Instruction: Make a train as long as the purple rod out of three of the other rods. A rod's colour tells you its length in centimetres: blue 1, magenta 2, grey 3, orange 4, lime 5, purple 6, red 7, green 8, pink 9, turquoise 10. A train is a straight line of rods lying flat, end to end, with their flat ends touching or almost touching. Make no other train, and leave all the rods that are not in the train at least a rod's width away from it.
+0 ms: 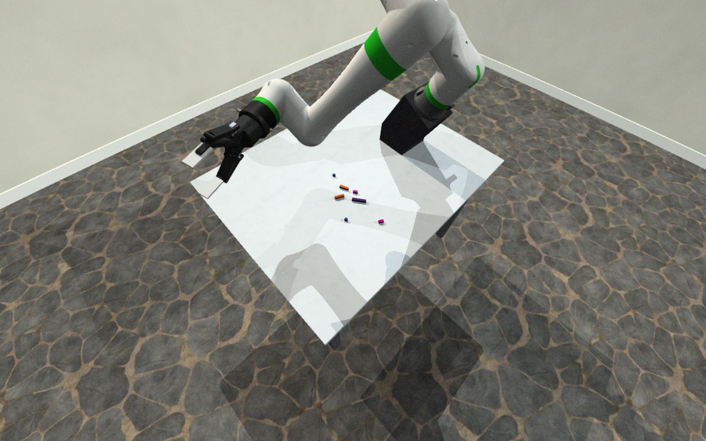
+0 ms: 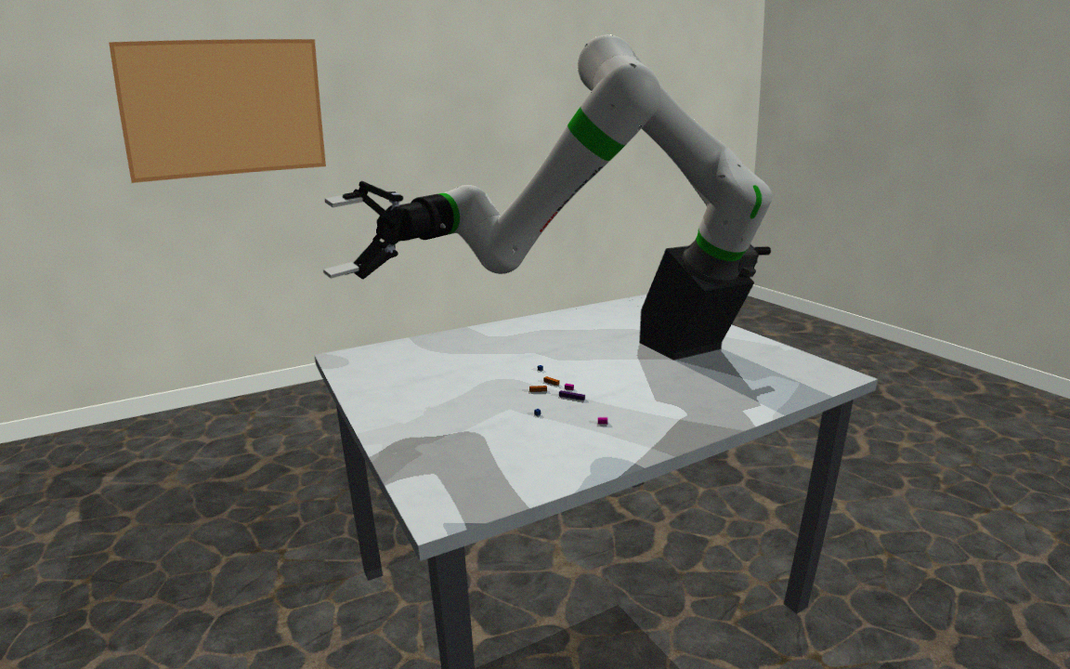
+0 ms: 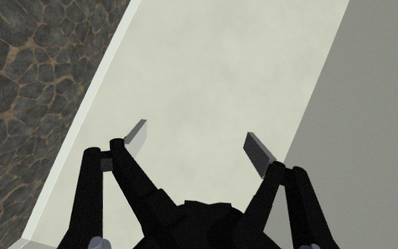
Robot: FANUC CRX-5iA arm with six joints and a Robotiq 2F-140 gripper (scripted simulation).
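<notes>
My hand is 47 cm past the purple rod, 6 cm to the right of it and 39 cm above it.
</notes>
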